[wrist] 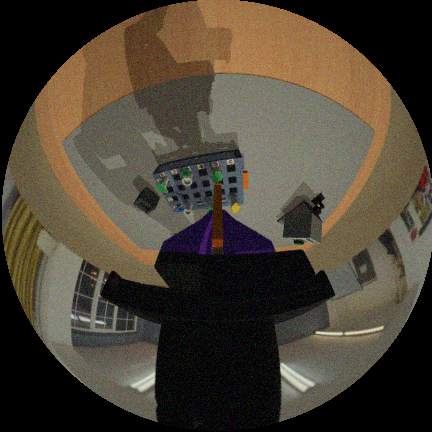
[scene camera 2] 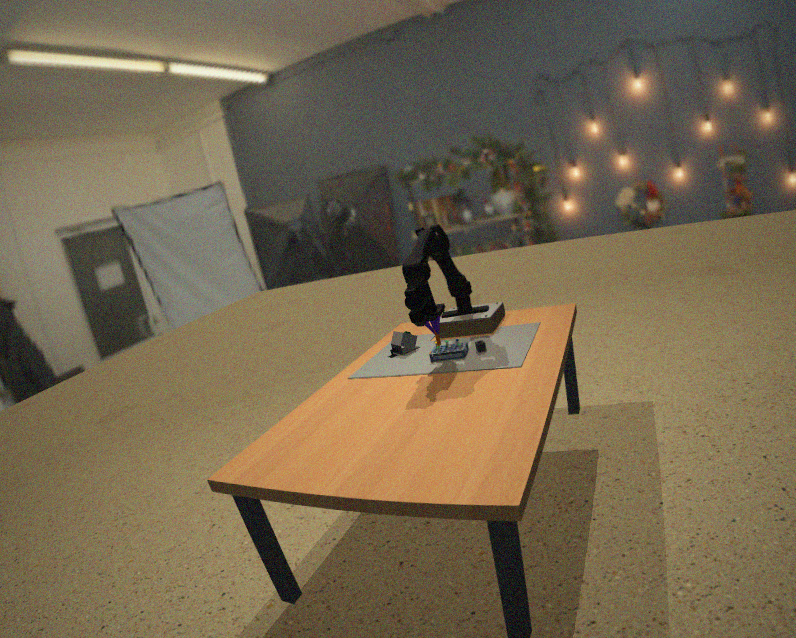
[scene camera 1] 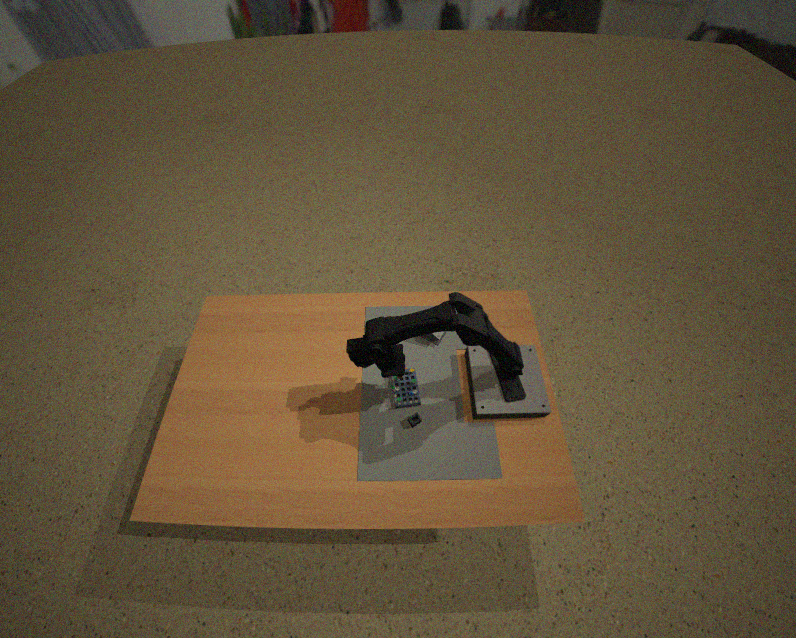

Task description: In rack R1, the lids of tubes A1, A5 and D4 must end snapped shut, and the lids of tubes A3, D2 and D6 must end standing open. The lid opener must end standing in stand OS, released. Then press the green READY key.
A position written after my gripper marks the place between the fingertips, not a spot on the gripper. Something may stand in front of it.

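A grey mat [scene camera 1: 442, 447] is visible, also at [wrist: 295, 143] and [scene camera 2: 508, 347]. An orange lid opener is gripped by my gripper [wrist: 217, 214].
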